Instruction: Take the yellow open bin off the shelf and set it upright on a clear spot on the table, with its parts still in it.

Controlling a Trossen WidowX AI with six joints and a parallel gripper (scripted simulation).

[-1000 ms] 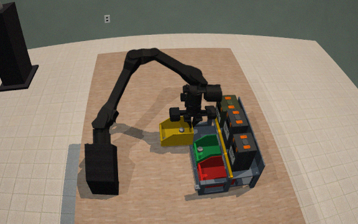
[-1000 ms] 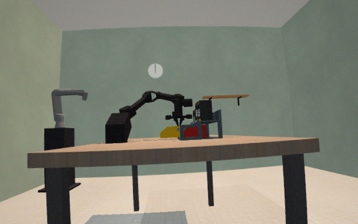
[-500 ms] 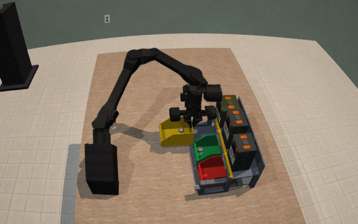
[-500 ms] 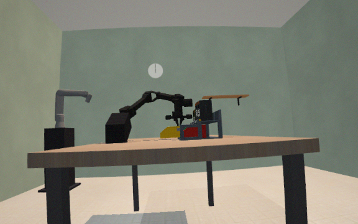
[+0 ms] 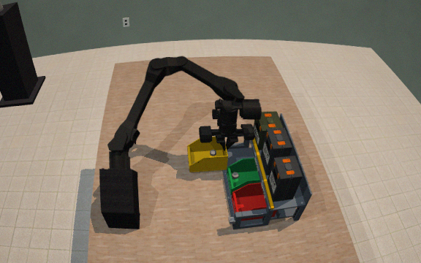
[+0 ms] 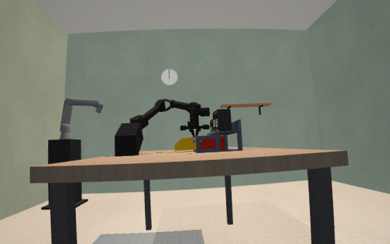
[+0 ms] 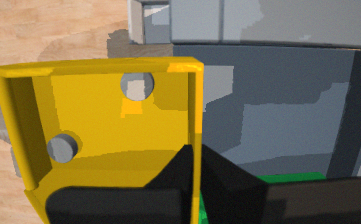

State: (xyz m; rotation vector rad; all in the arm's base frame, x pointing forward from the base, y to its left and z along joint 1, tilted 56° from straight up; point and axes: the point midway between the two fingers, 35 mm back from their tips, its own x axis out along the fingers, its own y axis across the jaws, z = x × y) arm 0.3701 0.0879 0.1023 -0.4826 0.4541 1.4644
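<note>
Right now my hand is 6 cm past the yellow bin and 5 cm above it. The rest, counted from my hand: red bin (22 cm to the right, 7 cm ahead, 6 cm below); yellow rail (11 cm to the right, 10 cm ahead, 1 cm above); green bin (11 cm to the right, 7 cm ahead, 6 cm below).
</note>
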